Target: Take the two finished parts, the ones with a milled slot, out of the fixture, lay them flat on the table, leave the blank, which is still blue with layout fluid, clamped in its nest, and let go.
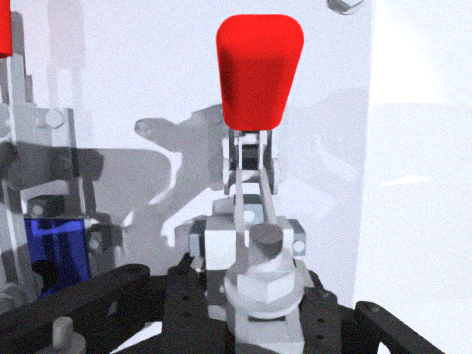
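Places are measured from the arm's base along level axes (x ahead, y right, z down), in metres.
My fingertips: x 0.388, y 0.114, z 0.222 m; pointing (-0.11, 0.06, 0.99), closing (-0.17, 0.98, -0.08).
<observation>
Behind a point stands the place of what it marks.
A pale grey finished part [220, 247] @[x 0.413, y 0.100, z 0.195 m] sits in its nest in the lower middle, between small dark stops; the clamp hides much of it and its milled slot cannot be made out clearly. My gripper [249, 268] @[x 0.388, y 0.114, z 0.222 m] has its black fingers drawn in against the left and right sides of this part and appears shut on it; the fingertips are partly hidden. The blue blank [75, 250] @[x 0.407, y 0.023, z 0.208 m] sits in its nest at the left, apart from the fingers. The other finished part does not show.
A toggle clamp with a red handle [260, 75] @[x 0.477, y 0.115, z 0.137 m] stands behind the held part; its metal arm and spindle [266, 242] @[x 0.448, y 0.114, z 0.118 m] rise close over the gripper. Another red handle [4, 30] @[x 0.512, y 0.014, z 0.190 m] shows at the upper left edge. The fixture plate [325, 65] @[x 0.497, y 0.156, z 0.224 m] ends at the right, beside the white table [425, 240] @[x 0.392, y 0.228, z 0.239 m].
</observation>
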